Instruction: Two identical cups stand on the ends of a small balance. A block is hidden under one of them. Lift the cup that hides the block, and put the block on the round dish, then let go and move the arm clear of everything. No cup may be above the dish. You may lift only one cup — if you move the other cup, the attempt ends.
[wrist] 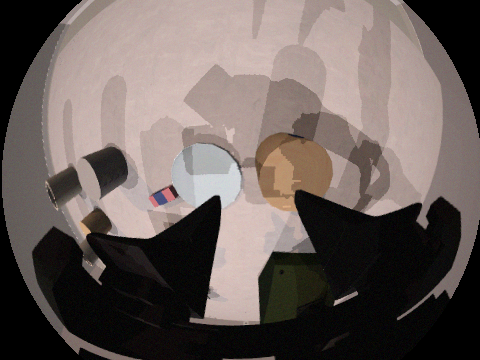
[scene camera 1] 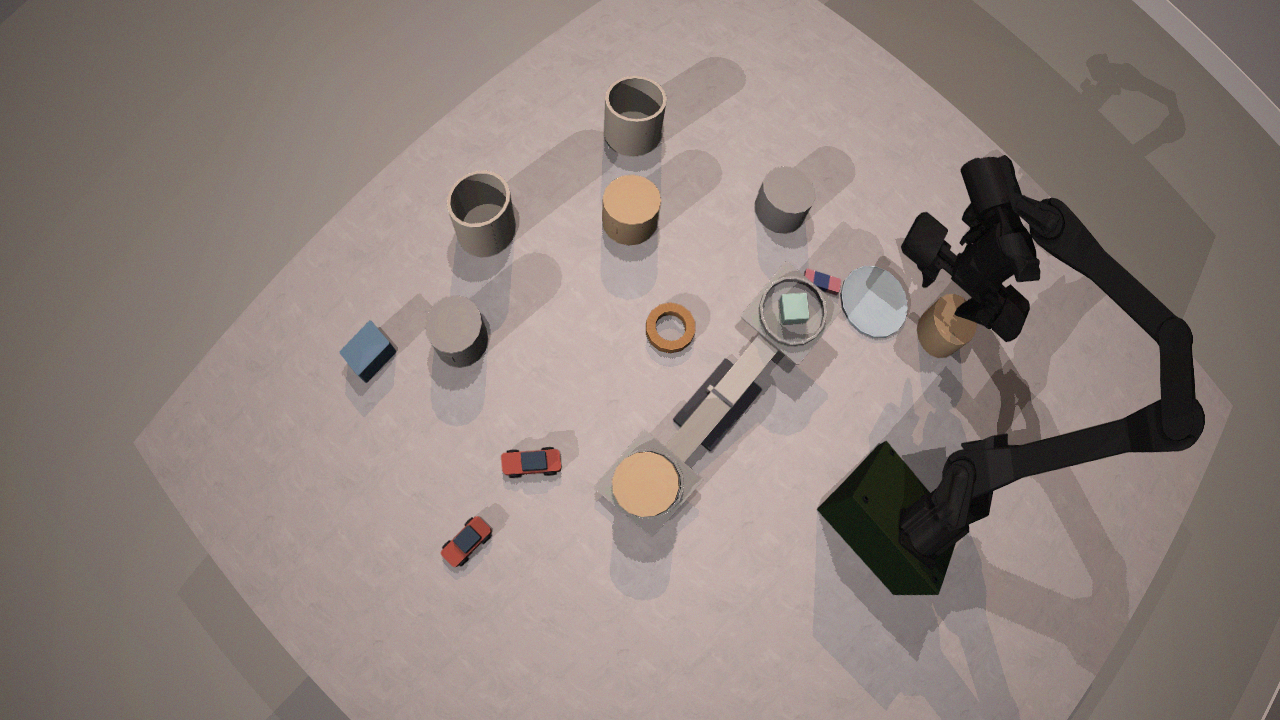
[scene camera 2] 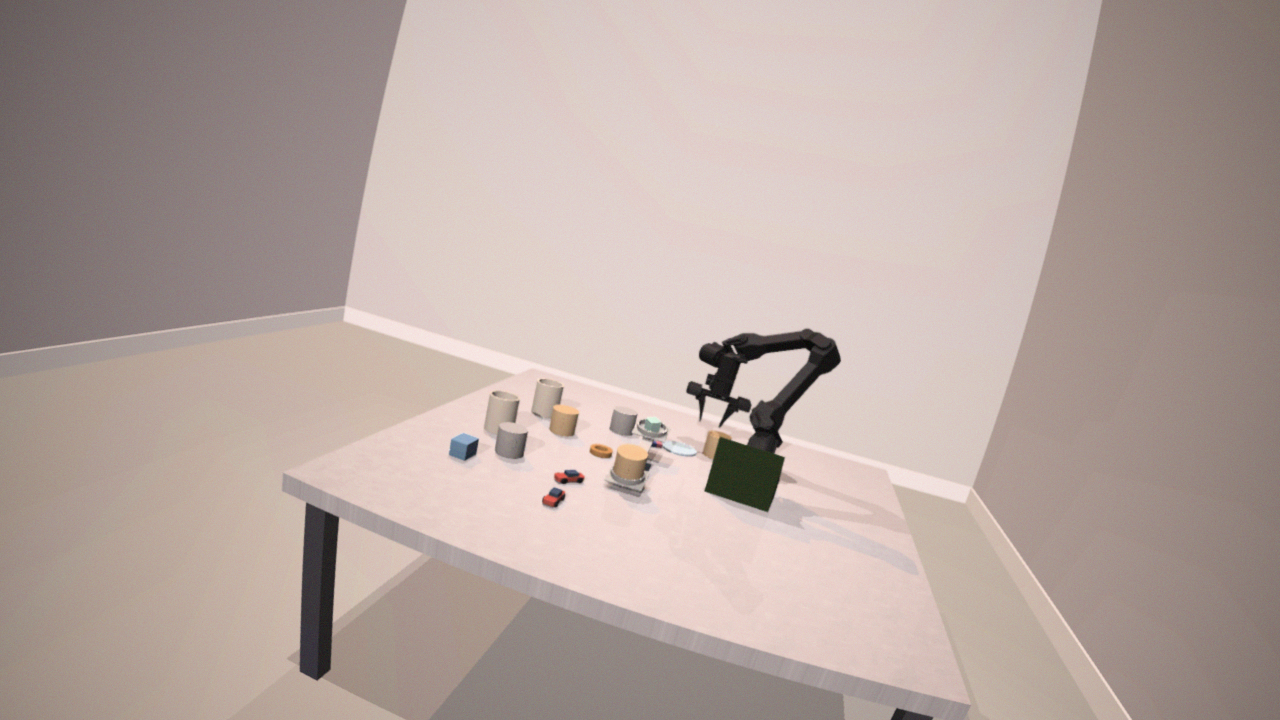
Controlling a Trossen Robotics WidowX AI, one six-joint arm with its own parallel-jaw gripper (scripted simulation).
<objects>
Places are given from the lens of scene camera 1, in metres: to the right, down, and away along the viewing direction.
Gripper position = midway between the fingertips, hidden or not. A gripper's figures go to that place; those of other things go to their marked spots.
gripper (scene camera 1: 940, 298): 0.38, -0.08, 0.94
tan cup (scene camera 1: 941, 333): 0.39, -0.03, 0.95
tan cup (scene camera 1: 645, 484): 0.01, 0.13, 0.86
pale green block (scene camera 1: 794, 307): 0.17, -0.06, 0.91
</objects>
